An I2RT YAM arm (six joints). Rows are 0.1 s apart.
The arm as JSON. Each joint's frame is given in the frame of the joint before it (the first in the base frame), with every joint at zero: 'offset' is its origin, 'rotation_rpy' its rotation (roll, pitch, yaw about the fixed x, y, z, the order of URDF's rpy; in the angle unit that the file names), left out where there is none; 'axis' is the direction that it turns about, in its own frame. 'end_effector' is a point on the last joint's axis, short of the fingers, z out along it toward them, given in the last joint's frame.
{
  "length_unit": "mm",
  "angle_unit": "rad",
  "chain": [
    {
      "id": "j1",
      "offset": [
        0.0,
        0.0,
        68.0
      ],
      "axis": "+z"
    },
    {
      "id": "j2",
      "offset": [
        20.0,
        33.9,
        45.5
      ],
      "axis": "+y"
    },
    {
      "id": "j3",
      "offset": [
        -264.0,
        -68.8,
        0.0
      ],
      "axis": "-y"
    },
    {
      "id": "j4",
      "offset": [
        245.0,
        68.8,
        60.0
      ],
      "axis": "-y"
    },
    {
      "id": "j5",
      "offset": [
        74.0,
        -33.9,
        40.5
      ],
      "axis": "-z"
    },
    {
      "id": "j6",
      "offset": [
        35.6,
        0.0,
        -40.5
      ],
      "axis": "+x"
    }
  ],
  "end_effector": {
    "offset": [
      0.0,
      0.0,
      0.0
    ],
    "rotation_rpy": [
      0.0,
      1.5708,
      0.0
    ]
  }
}
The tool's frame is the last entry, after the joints.
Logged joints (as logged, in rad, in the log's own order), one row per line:
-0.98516 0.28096 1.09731 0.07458 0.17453 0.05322
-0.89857 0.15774 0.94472 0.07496 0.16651 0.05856
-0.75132 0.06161 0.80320 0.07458 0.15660 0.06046
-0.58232 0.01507 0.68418 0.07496 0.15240 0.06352
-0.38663 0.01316 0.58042 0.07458 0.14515 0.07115
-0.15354 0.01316 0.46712 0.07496 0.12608 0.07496
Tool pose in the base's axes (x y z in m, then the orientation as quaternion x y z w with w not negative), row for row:
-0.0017 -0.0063 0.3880 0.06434 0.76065 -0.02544 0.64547
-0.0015 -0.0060 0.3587 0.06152 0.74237 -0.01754 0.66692
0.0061 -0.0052 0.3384 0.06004 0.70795 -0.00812 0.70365
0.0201 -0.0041 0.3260 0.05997 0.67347 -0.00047 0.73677
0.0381 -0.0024 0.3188 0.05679 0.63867 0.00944 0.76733
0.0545 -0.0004 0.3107 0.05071 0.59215 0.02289 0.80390
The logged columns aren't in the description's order. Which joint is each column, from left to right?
Columns, left to right: j4, j2, j3, j6, j5, j1.
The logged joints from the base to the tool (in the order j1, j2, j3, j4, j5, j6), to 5 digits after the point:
0.05322 0.28096 1.09731 -0.98516 0.17453 0.07458
0.05856 0.15774 0.94472 -0.89857 0.16651 0.07496
0.06046 0.06161 0.80320 -0.75132 0.15660 0.07458
0.06352 0.01507 0.68418 -0.58232 0.15240 0.07496
0.07115 0.01316 0.58042 -0.38663 0.14515 0.07458
0.07496 0.01316 0.46712 -0.15354 0.12608 0.07496

